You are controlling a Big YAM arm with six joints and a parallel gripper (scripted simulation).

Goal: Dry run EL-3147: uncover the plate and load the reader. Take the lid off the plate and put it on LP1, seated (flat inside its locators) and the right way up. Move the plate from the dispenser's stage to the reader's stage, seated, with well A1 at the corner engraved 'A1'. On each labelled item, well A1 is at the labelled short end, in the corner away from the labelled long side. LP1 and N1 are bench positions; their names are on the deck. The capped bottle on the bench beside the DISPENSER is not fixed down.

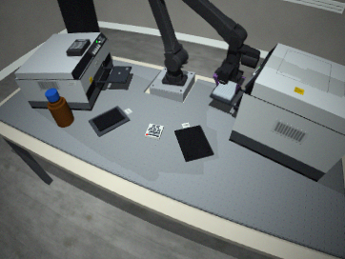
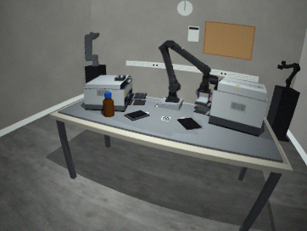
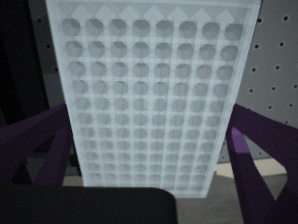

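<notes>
Right now the white multi-well plate is right at my hand. Round my hand: label (160 mm ahead, 430 mm to the right, 120 mm below); N1 pad (260 mm ahead, 80 mm to the right, 120 mm below); lidded plate (250 mm ahead, 490 mm to the right, 110 mm below).
</notes>
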